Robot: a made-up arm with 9 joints.
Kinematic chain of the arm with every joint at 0, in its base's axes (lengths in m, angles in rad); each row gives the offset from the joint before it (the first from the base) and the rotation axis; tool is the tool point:
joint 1: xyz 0 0 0.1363 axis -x
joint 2: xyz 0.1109 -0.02 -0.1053 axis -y
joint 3: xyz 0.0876 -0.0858 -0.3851 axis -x
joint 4: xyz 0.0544 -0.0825 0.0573 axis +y
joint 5: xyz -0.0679 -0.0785 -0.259 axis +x
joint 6: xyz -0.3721 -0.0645 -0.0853 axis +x
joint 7: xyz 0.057 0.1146 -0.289 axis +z
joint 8: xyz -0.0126 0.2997 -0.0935 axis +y
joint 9: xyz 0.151 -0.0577 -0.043 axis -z
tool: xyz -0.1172 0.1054 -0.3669
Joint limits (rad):
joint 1: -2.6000..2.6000
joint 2: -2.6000..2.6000
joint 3: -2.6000..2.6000
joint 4: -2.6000..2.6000
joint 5: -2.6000..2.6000
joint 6: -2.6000..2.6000
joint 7: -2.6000..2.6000
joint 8: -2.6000..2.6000
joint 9: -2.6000..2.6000
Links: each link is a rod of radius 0.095 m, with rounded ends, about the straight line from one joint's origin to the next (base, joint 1, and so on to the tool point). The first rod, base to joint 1, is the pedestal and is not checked.
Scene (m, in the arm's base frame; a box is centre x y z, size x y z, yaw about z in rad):
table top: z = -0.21
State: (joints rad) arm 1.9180 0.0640 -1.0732 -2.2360 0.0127 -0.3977 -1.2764 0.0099 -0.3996
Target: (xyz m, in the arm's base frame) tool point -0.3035 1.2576 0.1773
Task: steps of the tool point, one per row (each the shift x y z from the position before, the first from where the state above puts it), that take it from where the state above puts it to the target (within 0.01 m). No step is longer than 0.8 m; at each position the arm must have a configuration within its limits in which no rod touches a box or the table.
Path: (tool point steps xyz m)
1: -0.0740 -0.6275 -0.0803
2: -0.3331 -0.5724 -0.2304
3: -0.5680 -0.3381 -0.3351
4: -0.6878 0.0226 -0.3156
5: -0.6297 0.3870 -0.1396
6: -0.3877 0.6131 0.1438
7: -0.0628 0.6544 -0.0600
8: 0.2543 0.6039 0.1755
9: 0.5134 0.3395 0.3257
10: 0.6296 -0.0377 0.3212
11: 0.5688 -0.3877 0.1670
12: -0.3644 0.4897 -0.3343
13: -0.4126 0.1673 -0.5385

